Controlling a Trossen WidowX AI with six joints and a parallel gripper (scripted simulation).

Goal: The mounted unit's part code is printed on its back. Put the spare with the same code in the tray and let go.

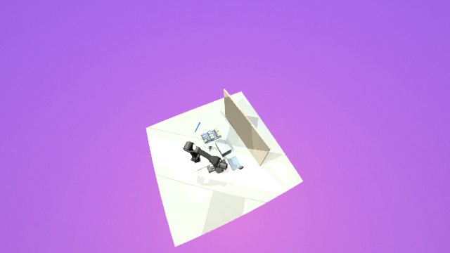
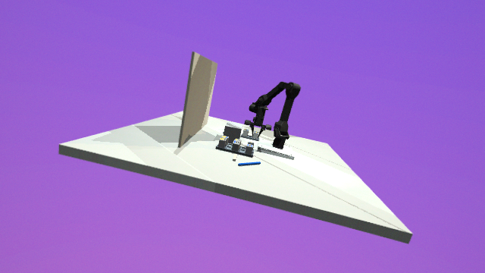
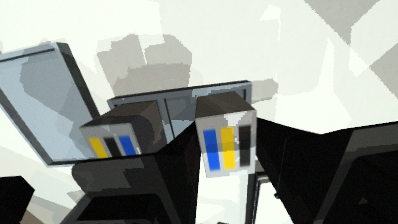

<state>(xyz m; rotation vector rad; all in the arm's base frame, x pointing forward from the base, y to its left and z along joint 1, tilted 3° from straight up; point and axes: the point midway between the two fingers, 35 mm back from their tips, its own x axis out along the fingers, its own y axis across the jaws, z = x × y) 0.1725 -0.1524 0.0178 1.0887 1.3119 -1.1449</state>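
Now: the grey-blue tray 170 mm ahead of my gripper tip and 10 mm below it. Also, from my gripper tip: dark round cylinder (220 mm ahead, 70 mm to the right, 10 mm above); grey spare block (20 mm above); tan board (340 mm ahead, 230 mm to the left, 210 mm above).
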